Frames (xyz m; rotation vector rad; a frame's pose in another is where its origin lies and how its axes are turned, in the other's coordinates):
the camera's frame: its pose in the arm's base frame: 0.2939 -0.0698 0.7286 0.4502 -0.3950 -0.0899
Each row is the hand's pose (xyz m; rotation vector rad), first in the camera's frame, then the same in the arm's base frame.
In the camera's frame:
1: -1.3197 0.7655 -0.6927 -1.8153 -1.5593 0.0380
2: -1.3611 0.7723 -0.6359 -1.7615 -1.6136 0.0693
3: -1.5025 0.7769 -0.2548 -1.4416 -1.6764 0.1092
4: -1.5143 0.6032 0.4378 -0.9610 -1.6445 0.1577
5: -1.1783 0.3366 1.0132 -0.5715 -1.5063 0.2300
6: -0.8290 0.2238 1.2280 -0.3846 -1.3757 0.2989
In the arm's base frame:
1: -0.6513 1.1240 0.0294 -1.5838 -1.5822 -0.6966
2: -0.7116 1.1141 0.0648 -1.5467 -1.6498 -0.6713
3: -0.9908 0.9877 0.3319 -1.2377 -1.7930 -0.6025
4: -1.2721 0.5526 0.8234 -0.7428 -1.8790 -0.4744
5: -1.1873 0.0223 1.2994 -0.3291 -1.8356 -0.3058
6: -0.9496 -0.2259 1.5500 -0.1299 -1.7542 -0.1741

